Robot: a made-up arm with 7 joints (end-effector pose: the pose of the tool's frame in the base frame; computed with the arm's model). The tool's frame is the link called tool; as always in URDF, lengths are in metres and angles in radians.
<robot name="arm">
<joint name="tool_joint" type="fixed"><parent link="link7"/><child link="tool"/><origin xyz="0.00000 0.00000 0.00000"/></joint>
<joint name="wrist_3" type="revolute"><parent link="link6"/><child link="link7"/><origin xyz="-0.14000 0.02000 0.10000" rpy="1.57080 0.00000 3.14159"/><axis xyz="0 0 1"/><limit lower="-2.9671" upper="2.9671"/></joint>
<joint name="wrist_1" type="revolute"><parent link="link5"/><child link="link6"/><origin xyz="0.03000 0.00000 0.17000" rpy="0.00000 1.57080 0.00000"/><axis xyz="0 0 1"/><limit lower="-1.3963" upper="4.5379"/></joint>
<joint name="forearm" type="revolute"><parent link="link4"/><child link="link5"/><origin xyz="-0.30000 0.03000 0.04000" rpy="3.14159 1.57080 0.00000"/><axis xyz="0 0 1"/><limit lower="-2.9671" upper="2.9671"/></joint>
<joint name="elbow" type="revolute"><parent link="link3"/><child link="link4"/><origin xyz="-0.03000 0.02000 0.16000" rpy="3.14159 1.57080 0.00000"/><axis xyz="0 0 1"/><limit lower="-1.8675" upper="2.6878"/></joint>
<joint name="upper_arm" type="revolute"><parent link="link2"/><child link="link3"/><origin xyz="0.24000 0.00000 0.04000" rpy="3.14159 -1.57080 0.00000"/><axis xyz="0 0 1"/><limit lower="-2.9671" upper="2.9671"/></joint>
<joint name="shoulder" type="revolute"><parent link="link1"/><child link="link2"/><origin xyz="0.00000 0.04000 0.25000" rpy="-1.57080 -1.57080 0.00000"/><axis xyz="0 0 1"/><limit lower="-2.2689" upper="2.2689"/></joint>
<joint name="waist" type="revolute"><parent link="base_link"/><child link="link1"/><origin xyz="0.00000 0.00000 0.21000" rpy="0.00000 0.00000 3.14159"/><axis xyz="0 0 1"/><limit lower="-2.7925" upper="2.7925"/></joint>
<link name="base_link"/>
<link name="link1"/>
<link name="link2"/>
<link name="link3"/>
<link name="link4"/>
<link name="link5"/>
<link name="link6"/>
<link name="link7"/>
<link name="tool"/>
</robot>
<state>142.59 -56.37 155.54 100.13 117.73 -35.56 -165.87</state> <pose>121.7 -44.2 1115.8 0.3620 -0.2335 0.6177 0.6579</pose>
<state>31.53 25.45 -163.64 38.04 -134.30 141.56 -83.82</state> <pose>-179.2 -536.7 1056.9 0.2500 0.3765 0.6506 -0.6103</pose>
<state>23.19 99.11 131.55 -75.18 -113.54 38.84 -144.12</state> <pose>-178.2 -773.5 633.7 0.4775 0.0100 -0.0194 0.8784</pose>
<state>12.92 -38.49 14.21 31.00 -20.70 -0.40 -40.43</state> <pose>814.8 118.1 1023.5 0.1257 0.8522 0.4821 0.1597</pose>
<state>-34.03 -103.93 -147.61 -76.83 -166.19 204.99 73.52</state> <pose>194.5 -205.3 2.5 0.2549 -0.0589 0.6274 -0.7334</pose>
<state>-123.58 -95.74 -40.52 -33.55 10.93 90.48 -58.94</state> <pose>-339.5 -684.8 720.9 0.8142 0.5719 -0.0475 -0.0879</pose>
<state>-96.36 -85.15 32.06 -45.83 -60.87 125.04 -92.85</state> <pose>-254.8 -473.8 916.7 0.8900 0.1366 0.0537 -0.4318</pose>
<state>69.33 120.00 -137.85 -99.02 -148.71 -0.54 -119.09</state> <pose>-313.5 -342.2 826.0 0.4485 -0.3986 0.5722 0.5591</pose>
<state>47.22 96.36 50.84 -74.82 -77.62 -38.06 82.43</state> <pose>147.1 -655.6 104.4 0.9831 0.0300 -0.0478 0.1744</pose>
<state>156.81 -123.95 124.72 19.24 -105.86 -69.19 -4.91</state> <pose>-679.2 358.4 -80.1 0.6698 -0.0855 0.6827 -0.2792</pose>
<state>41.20 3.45 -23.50 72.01 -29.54 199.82 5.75</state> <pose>343.1 -42.1 1043.1 0.1781 0.3620 -0.2074 -0.8912</pose>
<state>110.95 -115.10 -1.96 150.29 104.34 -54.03 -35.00</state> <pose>-58.9 -224.9 287.1 0.0332 0.5966 -0.4393 -0.6708</pose>
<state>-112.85 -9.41 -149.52 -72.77 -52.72 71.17 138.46</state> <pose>-111.1 -575.9 727.6 0.8153 0.5512 0.1212 0.1294</pose>
